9 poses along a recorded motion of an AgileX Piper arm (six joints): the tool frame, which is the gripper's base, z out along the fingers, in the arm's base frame.
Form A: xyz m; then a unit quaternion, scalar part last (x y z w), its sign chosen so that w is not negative.
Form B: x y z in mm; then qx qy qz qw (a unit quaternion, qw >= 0). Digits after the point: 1 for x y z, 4 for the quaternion.
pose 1, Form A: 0.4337, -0.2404, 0.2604, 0.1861, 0.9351, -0.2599, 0.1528
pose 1, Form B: 433.7, -240.4, 260.4, 0.1861, 0.9351, -0.2599, 0.1528
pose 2, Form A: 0.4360, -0.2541, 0.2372, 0.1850, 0.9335, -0.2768, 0.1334
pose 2, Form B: 436.0, -254.1, 237.2, 0.1850, 0.9335, -0.2768, 0.1334
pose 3, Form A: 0.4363, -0.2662, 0.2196, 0.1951, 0.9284, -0.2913, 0.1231
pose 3, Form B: 436.3, -266.2, 219.6, 0.1951, 0.9284, -0.2913, 0.1231
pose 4, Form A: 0.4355, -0.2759, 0.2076, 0.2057, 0.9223, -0.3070, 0.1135
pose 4, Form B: 435.5, -275.9, 207.6, 0.2057, 0.9223, -0.3070, 0.1135
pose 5, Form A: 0.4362, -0.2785, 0.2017, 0.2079, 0.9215, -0.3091, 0.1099
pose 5, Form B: 436.2, -278.5, 201.7, 0.2079, 0.9215, -0.3091, 0.1099
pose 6, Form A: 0.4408, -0.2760, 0.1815, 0.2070, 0.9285, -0.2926, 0.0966
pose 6, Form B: 440.8, -276.0, 181.5, 0.2070, 0.9285, -0.2926, 0.0966
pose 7, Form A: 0.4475, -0.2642, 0.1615, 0.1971, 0.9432, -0.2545, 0.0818
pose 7, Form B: 447.5, -264.2, 161.5, 0.1971, 0.9432, -0.2545, 0.0818
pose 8, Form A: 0.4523, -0.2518, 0.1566, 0.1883, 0.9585, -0.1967, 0.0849
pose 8, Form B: 452.3, -251.8, 156.6, 0.1883, 0.9585, -0.1967, 0.0849
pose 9, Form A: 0.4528, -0.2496, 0.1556, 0.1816, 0.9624, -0.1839, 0.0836
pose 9, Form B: 452.8, -249.6, 155.6, 0.1816, 0.9624, -0.1839, 0.0836
